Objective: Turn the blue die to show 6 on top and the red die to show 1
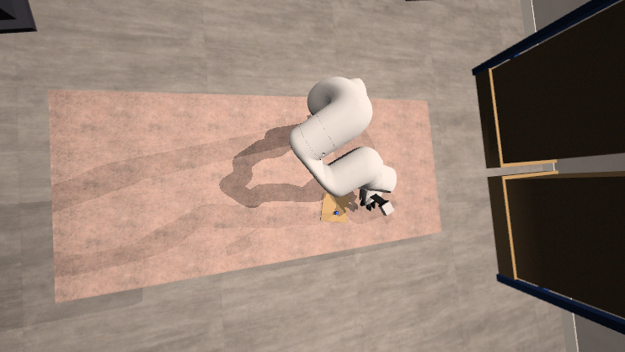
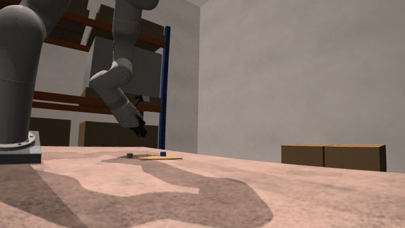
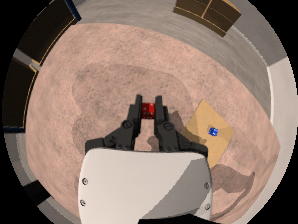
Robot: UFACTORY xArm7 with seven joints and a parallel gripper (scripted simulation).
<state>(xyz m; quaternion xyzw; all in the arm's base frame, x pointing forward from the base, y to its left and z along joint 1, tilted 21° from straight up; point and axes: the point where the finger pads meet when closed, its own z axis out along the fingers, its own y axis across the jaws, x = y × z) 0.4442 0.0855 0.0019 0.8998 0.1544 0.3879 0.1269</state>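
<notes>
Now: hand 11 cm to the left of the white die, 11 cm past it and 8 cm above it. The rest, counted from my hand: tan mat (15 cm to the right, 9 cm below, 2 cm behind); red die (1 cm below, 1 cm ahead); blue die (15 cm to the right, 8 cm below).
</notes>
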